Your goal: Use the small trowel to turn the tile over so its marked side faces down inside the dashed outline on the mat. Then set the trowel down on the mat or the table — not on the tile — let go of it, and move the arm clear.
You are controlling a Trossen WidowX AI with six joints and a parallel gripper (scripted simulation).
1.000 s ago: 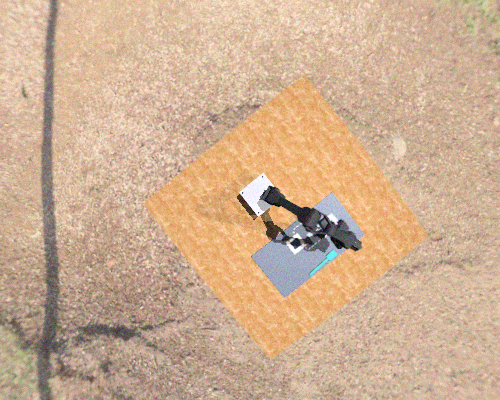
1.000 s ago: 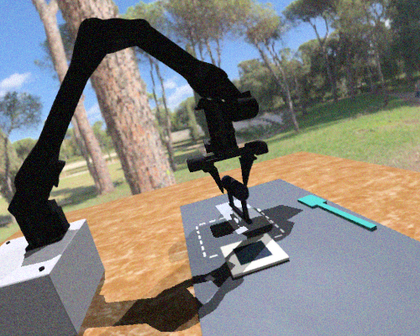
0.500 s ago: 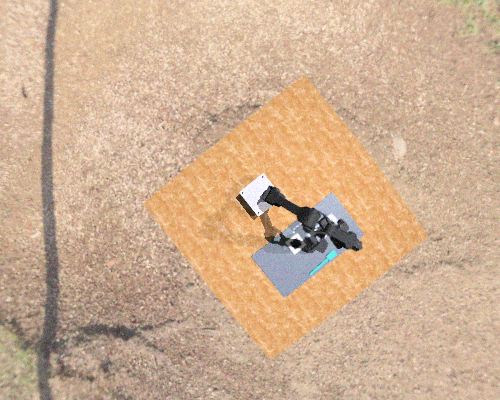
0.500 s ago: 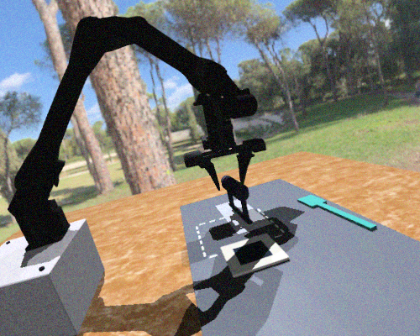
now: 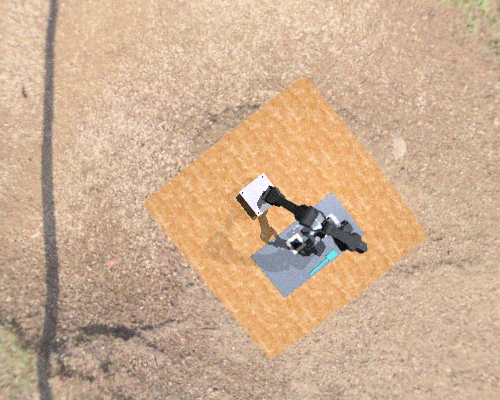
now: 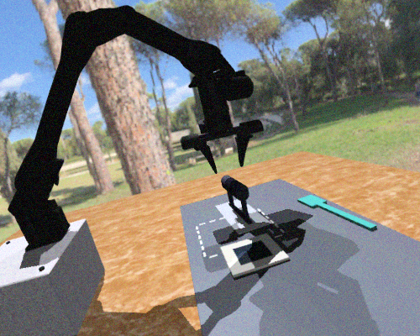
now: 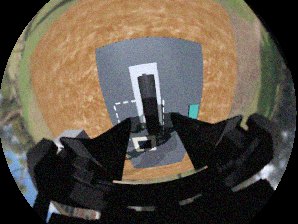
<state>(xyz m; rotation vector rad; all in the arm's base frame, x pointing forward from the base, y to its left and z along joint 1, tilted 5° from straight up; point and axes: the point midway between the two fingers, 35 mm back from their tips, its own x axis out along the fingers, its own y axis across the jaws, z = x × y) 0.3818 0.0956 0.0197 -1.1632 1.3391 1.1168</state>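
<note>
Now: the grey mat 2 cm ahead of my gripper tip, 14 cm to the right of it and 13 cm below it. From my gripper tip the other things lie so: tile (5 cm behind, 18 cm to the right, 11 cm below); then teal trowel (16 cm ahead, 13 cm to the right, 11 cm below).
</note>
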